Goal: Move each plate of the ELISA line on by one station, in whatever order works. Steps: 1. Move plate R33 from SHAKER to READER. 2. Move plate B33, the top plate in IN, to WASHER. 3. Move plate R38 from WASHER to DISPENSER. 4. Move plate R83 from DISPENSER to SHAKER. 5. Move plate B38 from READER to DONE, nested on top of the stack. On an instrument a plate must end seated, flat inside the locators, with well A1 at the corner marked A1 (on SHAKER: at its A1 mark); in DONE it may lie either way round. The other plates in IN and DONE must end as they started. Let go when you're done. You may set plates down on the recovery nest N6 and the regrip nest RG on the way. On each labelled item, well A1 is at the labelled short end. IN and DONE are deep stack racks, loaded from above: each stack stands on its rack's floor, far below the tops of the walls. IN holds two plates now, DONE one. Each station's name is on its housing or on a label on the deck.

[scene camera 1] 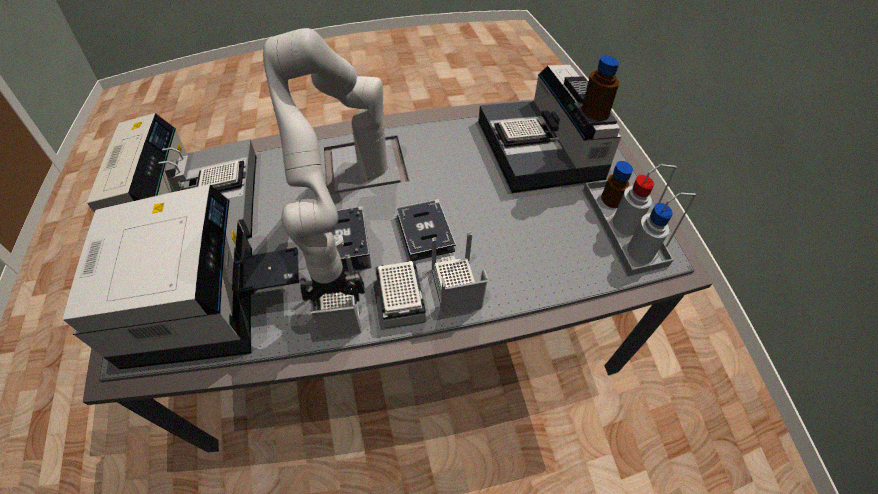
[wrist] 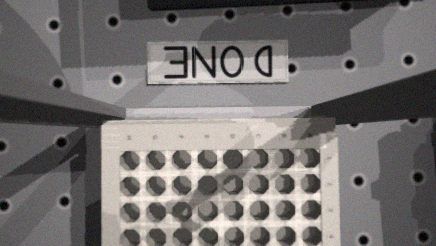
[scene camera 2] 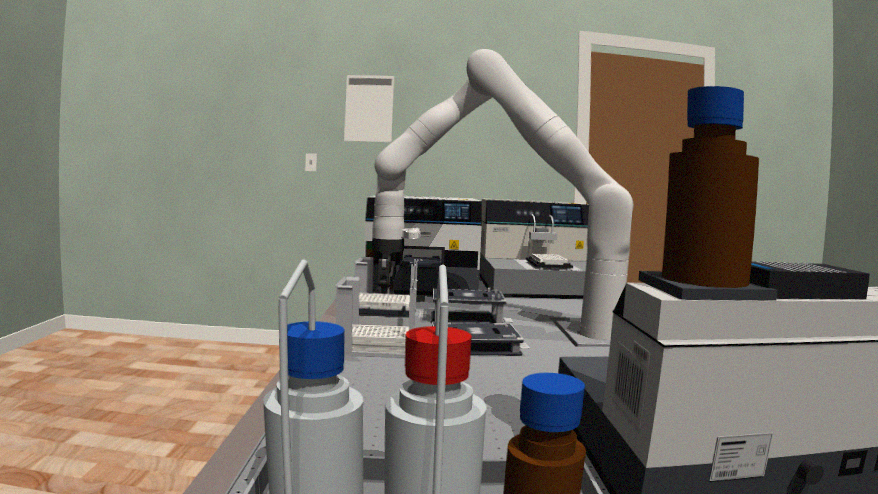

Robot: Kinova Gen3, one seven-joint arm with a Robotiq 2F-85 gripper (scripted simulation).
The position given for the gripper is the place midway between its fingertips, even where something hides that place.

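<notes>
The gripper (scene camera 1: 336,302) is visible, and scene camera 2 shows the gripper (scene camera 2: 386,298) as well. The scene also has a white well plate (scene camera 1: 401,283), another white well plate (scene camera 1: 225,174) and a further white well plate (scene camera 1: 517,130).
</notes>
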